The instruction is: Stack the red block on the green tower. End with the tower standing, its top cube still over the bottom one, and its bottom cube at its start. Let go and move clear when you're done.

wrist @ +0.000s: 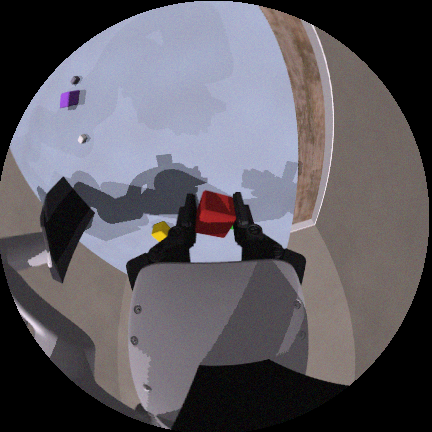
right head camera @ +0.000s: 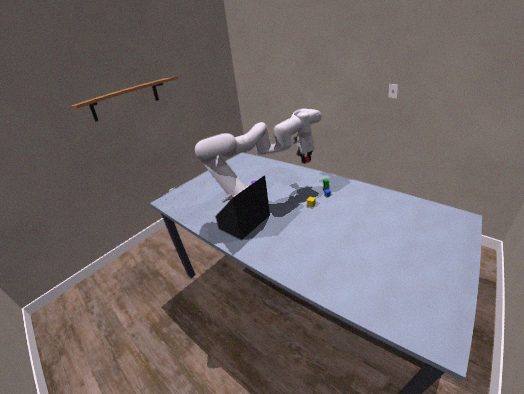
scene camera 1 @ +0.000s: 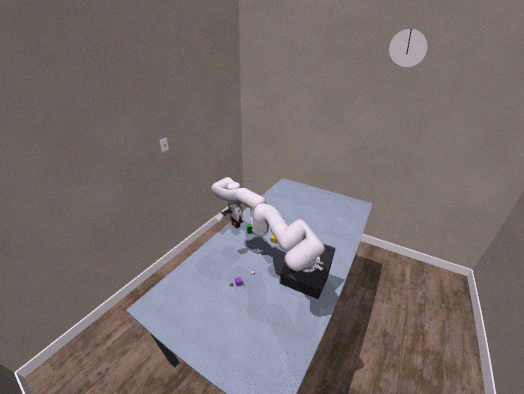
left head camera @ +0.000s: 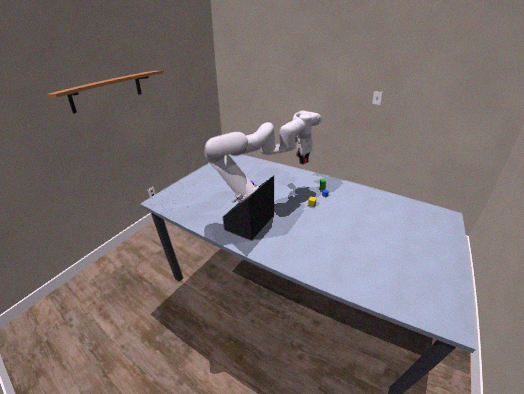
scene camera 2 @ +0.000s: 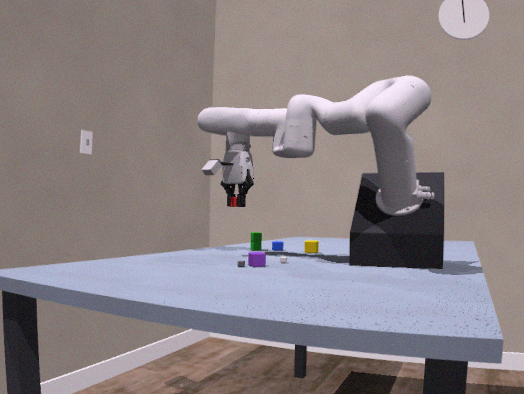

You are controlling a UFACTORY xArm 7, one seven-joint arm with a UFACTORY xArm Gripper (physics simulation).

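Pixels of known places: gripper, fingertip midpoint: (wrist: pixel 213 203) (right head camera: pixel 306 161) (scene camera 1: pixel 236 225) (left head camera: pixel 303 162) (scene camera 2: pixel 236 206); arm's base at its link origin: (wrist: pixel 46 246) (right head camera: pixel 240 195) (left head camera: pixel 249 195) (scene camera 2: pixel 399 199).
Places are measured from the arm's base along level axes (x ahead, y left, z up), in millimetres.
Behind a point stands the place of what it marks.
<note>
My gripper (left head camera: pixel 304 159) @[x 516, y -59, z -23 mm] (right head camera: pixel 306 158) @[x 516, y -59, z -23 mm] (scene camera 1: pixel 235 224) @[x 516, y -59, z -23 mm] (scene camera 2: pixel 236 201) @[x 516, y -59, z -23 mm] (wrist: pixel 213 203) @[x 516, y -59, z -23 mm] is shut on the red block (scene camera 2: pixel 233 202) @[x 516, y -40, z -10 mm] (wrist: pixel 216 214) @[x 521, y -46, z 7 mm] and holds it well above the table. In the wrist view the block sits skewed between the fingers. The green tower (left head camera: pixel 323 184) @[x 500, y -208, z -130 mm] (right head camera: pixel 326 184) @[x 499, y -209, z -132 mm] (scene camera 1: pixel 249 228) @[x 502, y -188, z -126 mm] (scene camera 2: pixel 256 241) @[x 505, y -186, z -139 mm], one cube on another, stands upright on the table. In scene camera 2 the block is higher than the tower and to its left. In the wrist view a sliver of green shows beside the right finger; the rest of the tower is hidden.
A blue cube (left head camera: pixel 325 193) @[x 436, y -248, z -148 mm] (right head camera: pixel 327 193) @[x 436, y -249, z -149 mm] (scene camera 2: pixel 277 246) @[x 444, y -226, z -156 mm] stands close beside the tower. A yellow cube (left head camera: pixel 312 201) @[x 298, y -218, z -136 mm] (scene camera 2: pixel 311 246) @[x 310, y -192, z -148 mm] (wrist: pixel 161 231) @[x 334, y -195, z -133 mm] lies nearer the black base (scene camera 2: pixel 396 247) @[x -7, y 88, z -121 mm]. A purple cube (scene camera 1: pixel 238 281) @[x 301, y 222, z -138 mm] (scene camera 2: pixel 257 259) @[x 301, y 228, z -152 mm] (wrist: pixel 69 99) @[x 320, y 200, z -142 mm] lies between small grey (scene camera 2: pixel 241 263) @[x 331, y 252, z -161 mm] and white (scene camera 2: pixel 283 260) @[x 279, y 118, z -163 mm] pieces.
</note>
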